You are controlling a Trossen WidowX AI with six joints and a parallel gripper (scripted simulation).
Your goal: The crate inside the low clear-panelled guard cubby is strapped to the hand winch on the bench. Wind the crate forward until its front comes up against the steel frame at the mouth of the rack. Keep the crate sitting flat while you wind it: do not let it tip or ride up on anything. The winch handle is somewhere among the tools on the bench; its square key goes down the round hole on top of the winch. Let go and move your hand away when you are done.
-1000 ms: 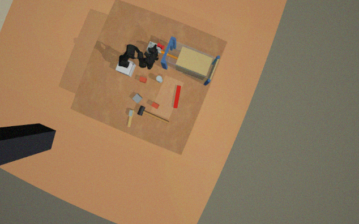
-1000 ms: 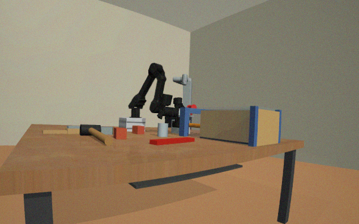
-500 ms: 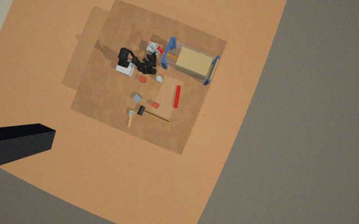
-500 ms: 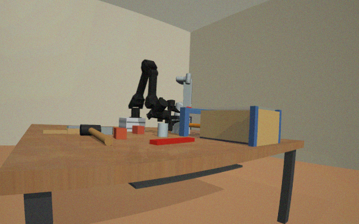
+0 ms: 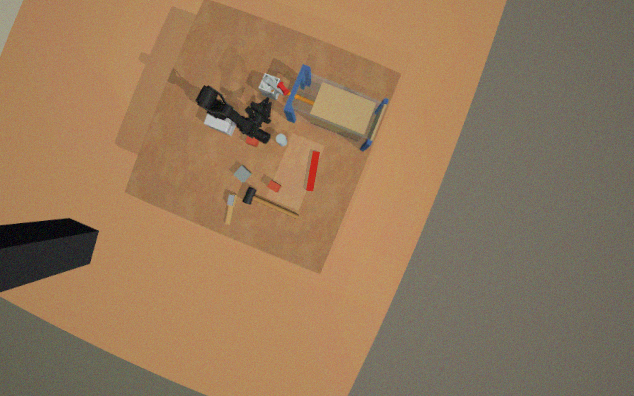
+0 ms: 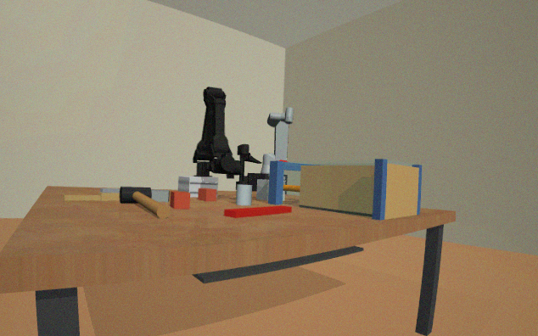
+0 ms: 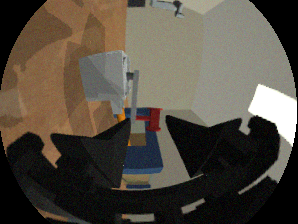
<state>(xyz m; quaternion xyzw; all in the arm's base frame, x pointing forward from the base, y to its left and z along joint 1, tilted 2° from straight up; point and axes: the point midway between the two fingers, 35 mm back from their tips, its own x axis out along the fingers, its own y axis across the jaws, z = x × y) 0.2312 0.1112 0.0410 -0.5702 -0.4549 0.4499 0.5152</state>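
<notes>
My gripper tip is 8 cm to the right of the winch handle, 2 cm above it and 1 cm short of it. The rest, counted from my gripper tip: red knob 7 cm to the left, 5 cm ahead, 1 cm above; then clear-panelled cubby 35 cm ahead, 9 cm to the left, 1 cm below; then grey hand winch 10 cm below, 9 cm to the left, 7 cm behind.
</notes>
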